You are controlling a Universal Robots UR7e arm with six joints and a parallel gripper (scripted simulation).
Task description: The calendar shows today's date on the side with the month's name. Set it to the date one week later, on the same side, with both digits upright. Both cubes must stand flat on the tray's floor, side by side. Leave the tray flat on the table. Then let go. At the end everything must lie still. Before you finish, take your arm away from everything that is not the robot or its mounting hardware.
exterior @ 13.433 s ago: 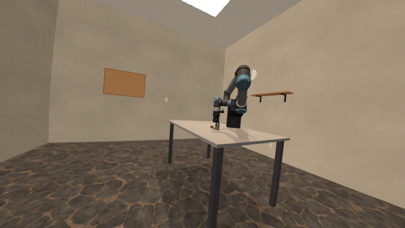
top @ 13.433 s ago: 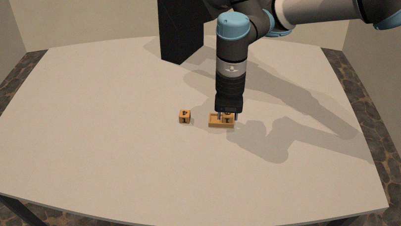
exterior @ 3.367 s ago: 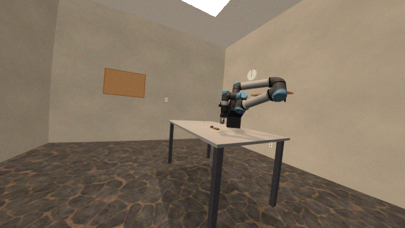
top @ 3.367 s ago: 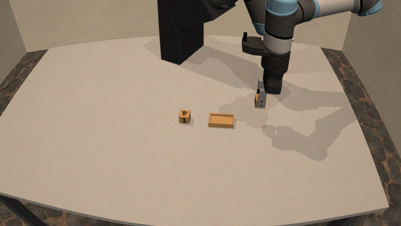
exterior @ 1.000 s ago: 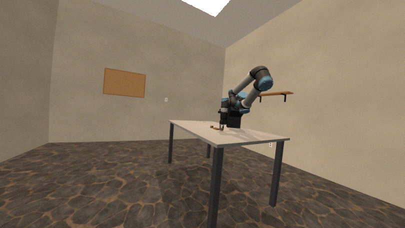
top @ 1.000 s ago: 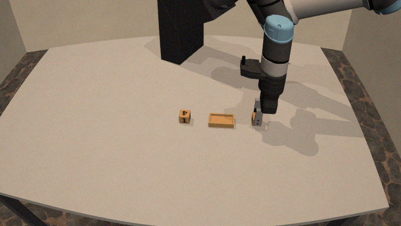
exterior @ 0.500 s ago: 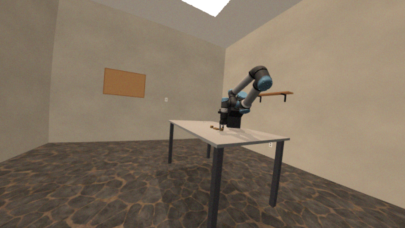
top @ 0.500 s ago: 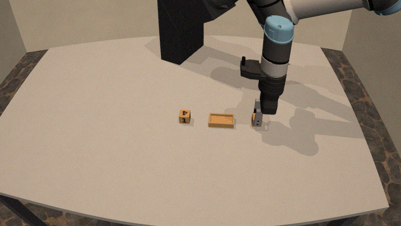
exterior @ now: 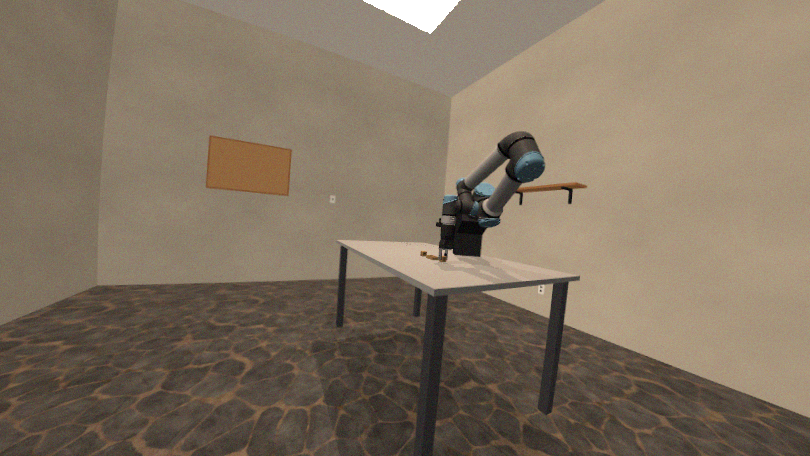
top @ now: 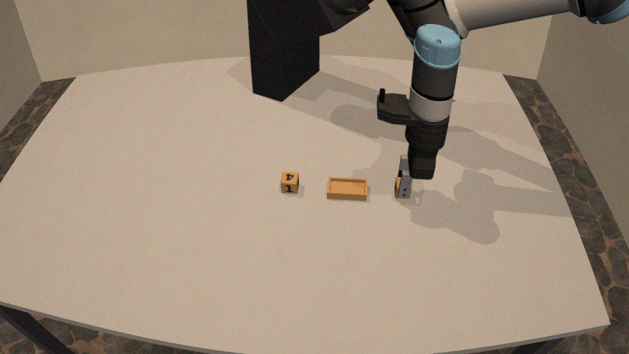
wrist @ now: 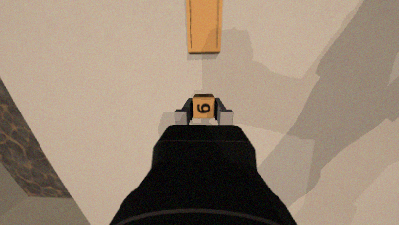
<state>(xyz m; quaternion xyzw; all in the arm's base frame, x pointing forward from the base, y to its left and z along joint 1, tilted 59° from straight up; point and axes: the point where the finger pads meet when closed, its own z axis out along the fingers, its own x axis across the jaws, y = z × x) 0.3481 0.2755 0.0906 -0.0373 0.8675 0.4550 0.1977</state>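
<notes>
Right now my hand is 1 cm above the cube. From my hand the other things lie so: orange tray 3 cm ahead, 10 cm to the right, 2 cm below.
</notes>
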